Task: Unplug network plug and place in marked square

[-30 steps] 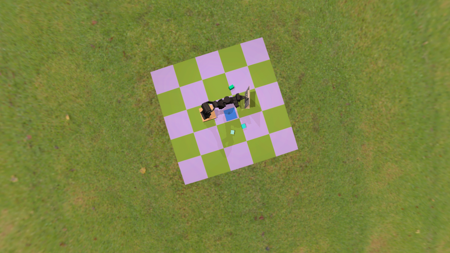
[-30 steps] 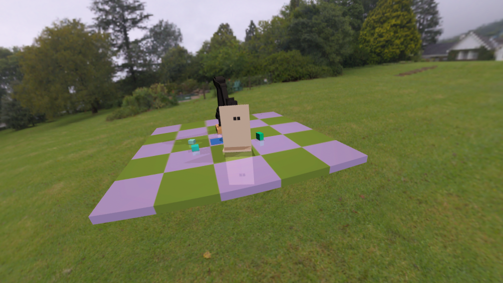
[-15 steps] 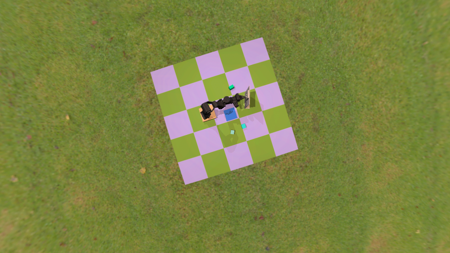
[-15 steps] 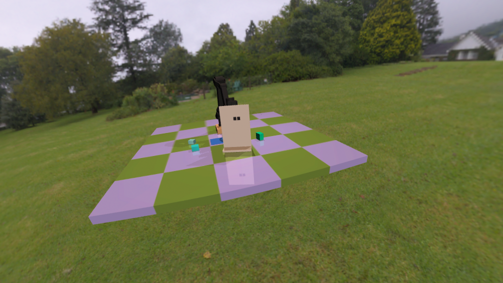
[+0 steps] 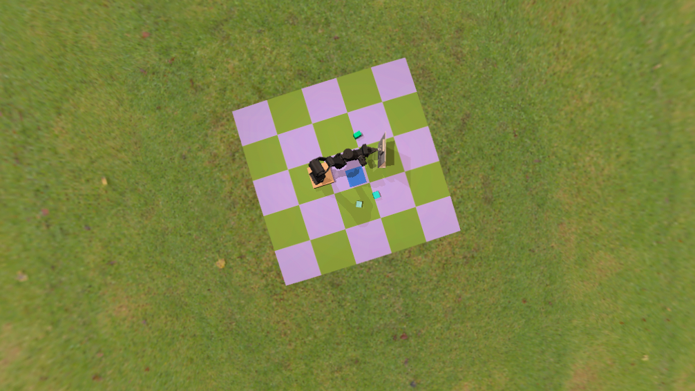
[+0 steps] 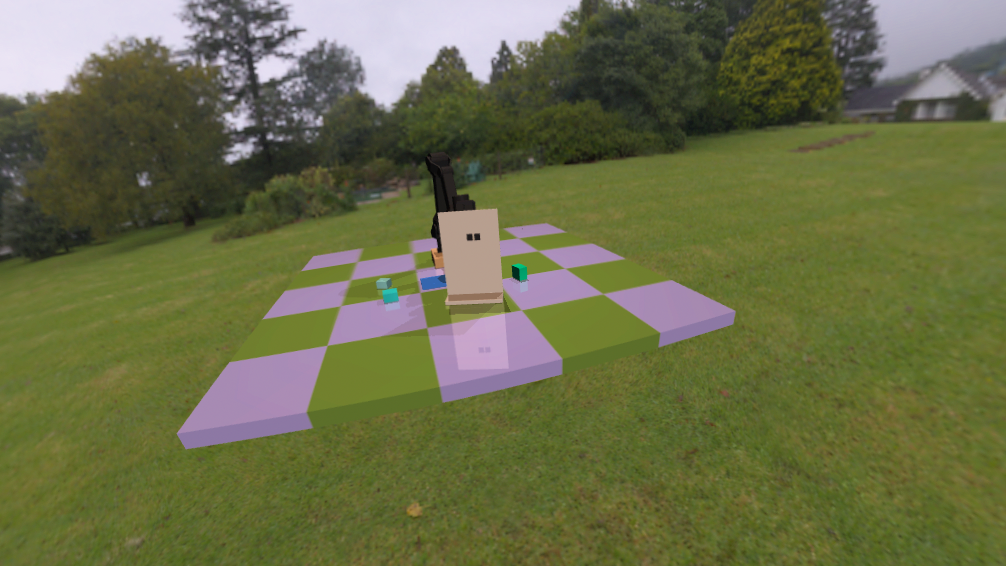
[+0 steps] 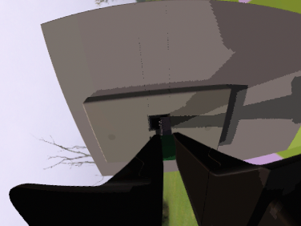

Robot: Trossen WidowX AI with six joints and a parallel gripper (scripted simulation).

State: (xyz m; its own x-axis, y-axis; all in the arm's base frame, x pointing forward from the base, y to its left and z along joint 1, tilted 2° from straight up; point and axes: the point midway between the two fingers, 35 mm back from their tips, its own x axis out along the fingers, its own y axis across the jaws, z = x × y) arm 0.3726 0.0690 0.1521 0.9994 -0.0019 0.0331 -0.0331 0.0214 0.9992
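My gripper tip is 180 mm above the blue marked square, 160 mm past it and 110 mm to the left of it. The rest, counted from my gripper tip: network plug (10 mm ahead); then tan upright panel (70 mm below, 40 mm ahead).
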